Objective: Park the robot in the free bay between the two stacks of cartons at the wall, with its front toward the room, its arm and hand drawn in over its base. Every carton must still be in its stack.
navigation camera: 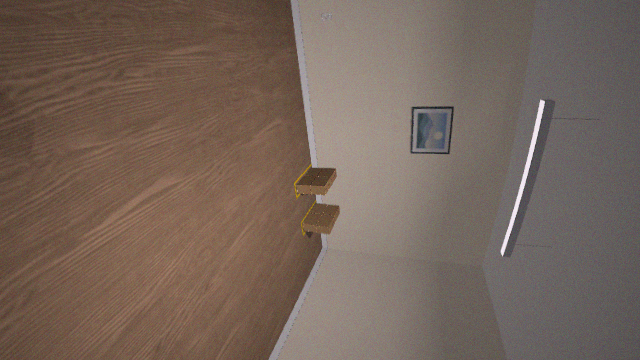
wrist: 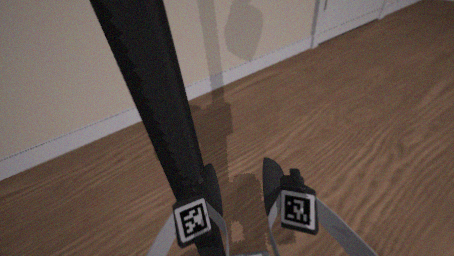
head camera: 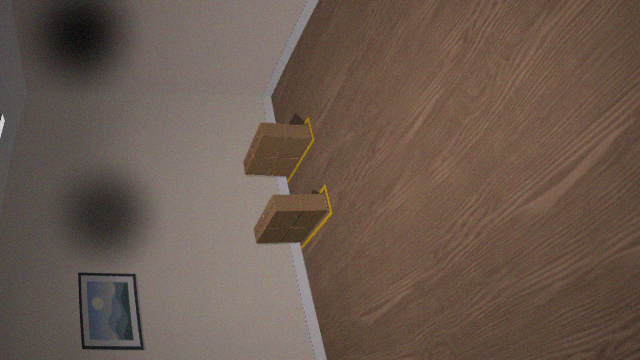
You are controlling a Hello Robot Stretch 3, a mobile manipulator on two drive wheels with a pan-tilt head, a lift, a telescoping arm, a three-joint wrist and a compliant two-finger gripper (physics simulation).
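Places are measured from the robot's base along level axes (x ahead, y left, z up), in millimetres.
Where they show: gripper, fingertip midpoint: [wrist: 239,179].
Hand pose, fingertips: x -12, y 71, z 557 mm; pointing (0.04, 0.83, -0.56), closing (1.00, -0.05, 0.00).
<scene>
After its pixels a point has its place.
The head and navigation views are turned sideways. Two stacks of brown cartons stand apart against the far wall. The right-hand stack [head camera: 280,147] @(x 3110, y -425, z 187 mm) [navigation camera: 321,218] @(x 3138, y -411, z 207 mm) is near the room corner. The left-hand stack [head camera: 295,217] @(x 2808, y 69, z 196 mm) [navigation camera: 316,180] @(x 2845, y 89, z 214 mm) is beside it. Yellow lines on the floor edge both stacks. The bay floor [head camera: 307,175] @(x 3057, y -224, z 0 mm) shows as a narrow gap between them. The cartons look stacked in line, but single cartons are hard to tell. In the wrist view my gripper [wrist: 239,179] @(x -12, y 71, z 557 mm) is open and empty above the floor, far from the stacks, its left finger beside a dark post [wrist: 150,95].
A framed picture [head camera: 110,311] @(x 2963, y 723, z 1515 mm) [navigation camera: 432,130] @(x 2963, y 725, z 1538 mm) hangs on the far wall, left of the stacks. A side wall [head camera: 175,45] @(x 3394, y -1284, z 1017 mm) [navigation camera: 390,310] @(x 3058, y -1461, z 1197 mm) meets it at the corner. A lamp [navigation camera: 525,175] @(x 1920, y 186, z 2077 mm) hangs overhead. The wrist view shows a near wall [wrist: 50,65] @(x -626, y 852, z 378 mm) and a white door [wrist: 347,20] @(x 1044, y 1714, z 101 mm).
</scene>
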